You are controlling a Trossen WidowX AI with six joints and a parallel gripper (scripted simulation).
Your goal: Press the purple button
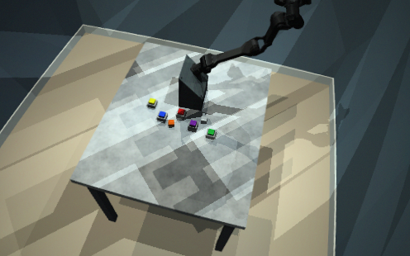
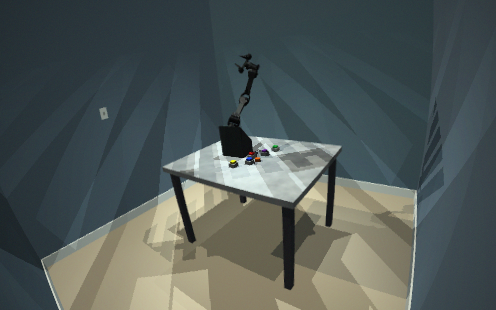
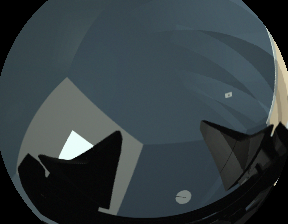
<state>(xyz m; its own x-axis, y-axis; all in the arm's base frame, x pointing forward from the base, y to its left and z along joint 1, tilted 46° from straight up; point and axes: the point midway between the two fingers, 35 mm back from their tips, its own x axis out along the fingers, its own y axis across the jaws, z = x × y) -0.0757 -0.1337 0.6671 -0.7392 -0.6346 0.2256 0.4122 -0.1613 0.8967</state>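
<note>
Right now my gripper tip is 44 cm short of the purple button, 28 cm to the left of it and 71 cm above it. The rest, counted from my gripper tip: green button 46 cm ahead, 17 cm to the right, 71 cm below; then blue button 45 cm ahead, 47 cm to the right, 71 cm below; then red button 39 cm ahead, 37 cm to the right, 71 cm below.
</note>
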